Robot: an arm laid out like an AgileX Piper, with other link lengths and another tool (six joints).
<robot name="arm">
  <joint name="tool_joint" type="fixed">
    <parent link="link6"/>
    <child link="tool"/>
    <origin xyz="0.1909 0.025 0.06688" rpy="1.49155 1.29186 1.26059"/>
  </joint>
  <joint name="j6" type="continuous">
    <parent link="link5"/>
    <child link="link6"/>
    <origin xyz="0.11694 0 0.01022"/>
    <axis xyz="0.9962 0 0.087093"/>
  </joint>
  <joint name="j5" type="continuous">
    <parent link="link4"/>
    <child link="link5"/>
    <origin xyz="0 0 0"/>
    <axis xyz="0 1 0"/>
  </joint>
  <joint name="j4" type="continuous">
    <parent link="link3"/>
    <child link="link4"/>
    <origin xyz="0.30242 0 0.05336"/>
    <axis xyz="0.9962 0 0.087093"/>
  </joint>
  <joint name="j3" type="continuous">
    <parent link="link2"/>
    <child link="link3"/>
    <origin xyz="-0.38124 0 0.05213"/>
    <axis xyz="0 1 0"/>
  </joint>
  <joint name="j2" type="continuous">
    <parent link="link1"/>
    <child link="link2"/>
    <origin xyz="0 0 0"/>
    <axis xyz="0 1 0"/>
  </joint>
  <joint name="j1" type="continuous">
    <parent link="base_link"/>
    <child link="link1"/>
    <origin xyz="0 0 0.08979"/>
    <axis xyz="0 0 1"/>
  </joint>
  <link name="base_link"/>
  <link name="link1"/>
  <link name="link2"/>
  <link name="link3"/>
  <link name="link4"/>
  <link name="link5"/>
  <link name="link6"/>
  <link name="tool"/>
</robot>
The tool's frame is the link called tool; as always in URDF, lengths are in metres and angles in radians. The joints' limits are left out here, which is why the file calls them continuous.
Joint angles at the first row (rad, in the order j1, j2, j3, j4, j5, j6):
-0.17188 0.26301 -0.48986 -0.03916 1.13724 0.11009
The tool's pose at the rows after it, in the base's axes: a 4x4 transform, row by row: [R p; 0 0 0 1], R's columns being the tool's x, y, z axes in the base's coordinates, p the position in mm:
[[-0.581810 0.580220 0.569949 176.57], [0.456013 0.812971 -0.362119 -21.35], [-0.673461 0.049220 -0.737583 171.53], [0 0 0 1]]
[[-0.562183 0.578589 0.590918 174.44], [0.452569 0.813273 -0.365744 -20.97], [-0.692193 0.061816 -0.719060 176.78], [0 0 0 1]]
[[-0.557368 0.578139 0.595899 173.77], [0.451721 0.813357 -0.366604 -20.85], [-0.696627 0.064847 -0.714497 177.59], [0 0 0 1]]
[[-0.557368 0.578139 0.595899 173.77], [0.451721 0.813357 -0.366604 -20.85], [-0.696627 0.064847 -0.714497 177.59], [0 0 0 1]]
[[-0.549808 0.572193 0.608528 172.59], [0.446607 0.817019 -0.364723 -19.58], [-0.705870 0.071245 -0.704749 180.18], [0 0 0 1]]
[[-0.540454 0.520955 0.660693 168.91], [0.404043 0.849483 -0.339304 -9.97], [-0.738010 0.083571 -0.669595 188.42], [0 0 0 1]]
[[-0.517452 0.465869 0.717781 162.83], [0.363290 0.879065 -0.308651 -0.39], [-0.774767 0.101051 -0.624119 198.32], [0 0 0 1]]
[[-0.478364 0.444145 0.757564 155.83], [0.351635 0.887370 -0.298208 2.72], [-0.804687 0.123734 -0.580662 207.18], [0 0 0 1]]
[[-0.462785 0.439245 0.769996 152.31], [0.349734 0.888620 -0.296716 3.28], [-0.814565 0.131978 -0.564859 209.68], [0 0 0 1]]
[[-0.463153 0.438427 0.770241 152.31], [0.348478 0.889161 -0.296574 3.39], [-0.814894 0.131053 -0.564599 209.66], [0 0 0 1]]
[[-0.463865 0.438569 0.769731 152.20], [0.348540 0.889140 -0.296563 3.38], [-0.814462 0.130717 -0.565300 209.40], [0 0 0 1]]
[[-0.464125 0.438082 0.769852 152.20], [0.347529 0.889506 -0.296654 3.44], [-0.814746 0.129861 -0.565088 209.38], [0 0 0 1]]
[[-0.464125 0.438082 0.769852 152.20], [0.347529 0.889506 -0.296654 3.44], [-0.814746 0.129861 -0.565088 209.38], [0 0 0 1]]
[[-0.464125 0.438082 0.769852 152.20], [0.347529 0.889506 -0.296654 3.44], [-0.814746 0.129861 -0.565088 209.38], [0 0 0 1]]
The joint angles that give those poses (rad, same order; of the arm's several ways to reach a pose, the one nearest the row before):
-0.17187 0.22497 -0.48778 -0.03917 1.13217 0.10893
-0.17189 0.19690 -0.48778 -0.03915 1.13103 0.10891
-0.17191 0.18895 -0.48653 -0.03914 1.13069 0.10889
-0.17191 0.18895 -0.48653 -0.03914 1.13069 0.10889
-0.16580 0.17408 -0.48652 -0.03917 1.13067 0.10893
-0.11567 0.12617 -0.48652 -0.03981 1.12983 0.09776
-0.06466 0.06534 -0.48651 -0.03982 1.12980 0.08728
-0.04769 0.00587 -0.48650 -0.03986 1.13180 0.08652
-0.04501 -0.01907 -0.48653 -0.03980 1.13639 0.08647
-0.04470 -0.01907 -0.48650 -0.03980 1.13632 0.08528
-0.04464 -0.01908 -0.48651 -0.03986 1.13724 0.08533
-0.04467 -0.01906 -0.48650 -0.03983 1.13720 0.08423
-0.04467 -0.01906 -0.48650 -0.03983 1.13720 0.08423
-0.04467 -0.01906 -0.48650 -0.03983 1.13720 0.08423

